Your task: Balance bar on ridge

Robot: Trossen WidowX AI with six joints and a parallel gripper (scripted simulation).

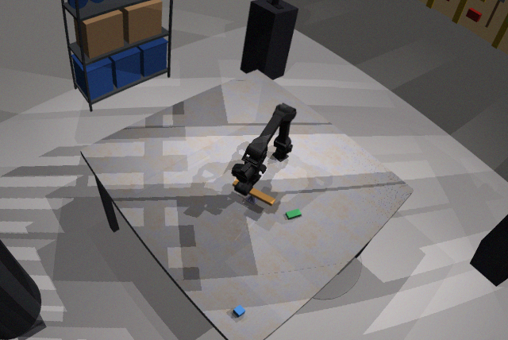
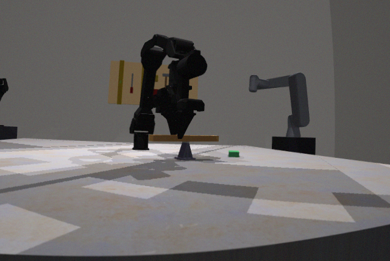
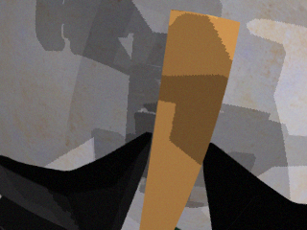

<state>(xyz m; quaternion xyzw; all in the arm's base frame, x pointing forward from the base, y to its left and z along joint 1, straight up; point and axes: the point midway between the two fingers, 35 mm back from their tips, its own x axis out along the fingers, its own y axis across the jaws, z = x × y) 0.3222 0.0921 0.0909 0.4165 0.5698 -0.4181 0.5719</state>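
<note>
My gripper tip is 30 mm to the right of the orange bar and 10 mm past it. The rest, counted from my gripper tip: green block 210 mm to the left, 100 mm behind, 50 mm below; then blue block 420 mm ahead, 410 mm to the left, 40 mm below.
</note>
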